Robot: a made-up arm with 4 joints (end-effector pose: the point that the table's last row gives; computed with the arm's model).
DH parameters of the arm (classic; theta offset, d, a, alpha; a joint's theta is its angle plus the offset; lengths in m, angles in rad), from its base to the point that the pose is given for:
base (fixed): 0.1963 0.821 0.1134 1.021
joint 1: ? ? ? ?
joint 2: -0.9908 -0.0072 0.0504 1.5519
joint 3: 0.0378 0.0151 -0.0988 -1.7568
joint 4: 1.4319 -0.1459 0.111 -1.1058
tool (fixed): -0.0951 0.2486 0 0
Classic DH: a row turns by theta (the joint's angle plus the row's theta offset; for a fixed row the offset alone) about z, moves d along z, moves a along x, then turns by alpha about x.
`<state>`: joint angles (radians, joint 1 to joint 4).
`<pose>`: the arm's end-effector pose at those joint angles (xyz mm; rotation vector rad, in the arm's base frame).
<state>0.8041 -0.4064 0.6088 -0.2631</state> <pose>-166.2 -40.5 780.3 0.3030 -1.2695 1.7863</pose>
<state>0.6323 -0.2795 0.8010 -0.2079</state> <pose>-191.5 -13.3 782.7 0.4593 -1.3526 1.4949</pose>
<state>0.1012 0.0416 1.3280 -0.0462</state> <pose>-233.6 152.6 869.8 0.5101 -1.3872 0.5612</pose>
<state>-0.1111 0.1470 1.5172 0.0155</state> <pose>-204.1 234.8 923.4 0.3904 -1.3274 0.2288</pose>
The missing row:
joint 1: 1.4672 -0.1177 0.0159 1.4037
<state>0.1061 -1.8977 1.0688 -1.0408</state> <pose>-26.0 308.9 618.3 -1.4700 0.1225 0.5629</pose>
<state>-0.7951 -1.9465 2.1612 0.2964</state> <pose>-271.2 186.1 702.6 -1.1633 -0.2935 1.7280</pose>
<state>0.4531 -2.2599 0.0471 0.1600</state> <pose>-108.5 311.7 893.0 -0.5576 0.4865 1.5901</pose>
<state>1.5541 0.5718 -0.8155 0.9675</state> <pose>302.8 244.4 930.3 -0.9616 -0.4040 -1.1985</pose>
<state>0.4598 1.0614 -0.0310 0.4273</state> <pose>166.5 -4.6 517.8 -1.7967 1.5882 -0.9555</pose>
